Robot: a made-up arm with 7 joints. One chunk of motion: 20 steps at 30 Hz.
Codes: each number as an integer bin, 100 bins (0 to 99) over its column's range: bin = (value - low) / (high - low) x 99, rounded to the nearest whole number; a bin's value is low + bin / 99 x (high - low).
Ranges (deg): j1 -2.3..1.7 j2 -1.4..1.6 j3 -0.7..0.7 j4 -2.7..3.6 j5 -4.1..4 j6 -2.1..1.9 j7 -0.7..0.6
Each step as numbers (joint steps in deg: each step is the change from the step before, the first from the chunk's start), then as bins.
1 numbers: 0.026 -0.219 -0.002 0.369 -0.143 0.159 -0.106
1 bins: 58 39 49 48 48 56 45
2 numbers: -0.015 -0.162 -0.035 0.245 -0.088 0.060 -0.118
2 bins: 57 41 47 46 49 53 44
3 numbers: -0.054 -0.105 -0.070 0.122 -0.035 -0.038 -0.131
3 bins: 56 43 45 44 50 51 43
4 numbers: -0.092 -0.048 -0.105 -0.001 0.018 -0.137 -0.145
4 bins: 55 45 42 42 50 49 42
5 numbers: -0.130 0.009 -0.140 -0.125 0.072 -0.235 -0.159
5 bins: 54 46 40 40 51 46 41
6 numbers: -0.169 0.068 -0.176 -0.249 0.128 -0.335 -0.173
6 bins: 53 48 37 39 52 44 40
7 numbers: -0.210 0.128 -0.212 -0.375 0.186 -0.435 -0.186
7 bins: 52 50 35 37 52 41 39
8 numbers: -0.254 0.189 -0.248 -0.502 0.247 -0.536 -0.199
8 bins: 51 52 32 35 53 39 38
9 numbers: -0.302 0.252 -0.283 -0.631 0.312 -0.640 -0.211
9 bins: 49 55 29 33 54 36 37
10 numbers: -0.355 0.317 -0.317 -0.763 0.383 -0.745 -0.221
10 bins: 48 57 27 30 55 34 36
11 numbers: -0.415 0.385 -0.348 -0.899 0.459 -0.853 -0.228
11 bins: 47 59 25 28 56 31 36
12 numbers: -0.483 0.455 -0.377 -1.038 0.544 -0.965 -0.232
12 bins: 45 61 23 26 57 28 36
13 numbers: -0.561 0.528 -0.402 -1.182 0.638 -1.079 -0.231
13 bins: 43 64 21 24 58 25 36
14 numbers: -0.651 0.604 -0.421 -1.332 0.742 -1.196 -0.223
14 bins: 41 66 20 21 59 22 36
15 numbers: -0.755 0.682 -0.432 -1.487 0.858 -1.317 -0.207
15 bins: 38 69 19 19 61 19 38
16 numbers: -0.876 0.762 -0.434 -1.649 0.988 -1.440 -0.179
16 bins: 35 71 19 17 62 16 40
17 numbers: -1.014 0.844 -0.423 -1.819 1.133 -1.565 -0.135
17 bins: 32 74 20 14 64 13 43
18 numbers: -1.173 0.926 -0.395 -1.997 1.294 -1.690 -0.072
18 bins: 28 77 22 11 66 10 48
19 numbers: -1.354 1.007 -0.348 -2.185 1.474 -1.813 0.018
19 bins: 23 79 25 8 68 7 55
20 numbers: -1.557 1.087 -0.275 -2.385 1.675 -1.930 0.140
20 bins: 18 82 30 5 71 4 64
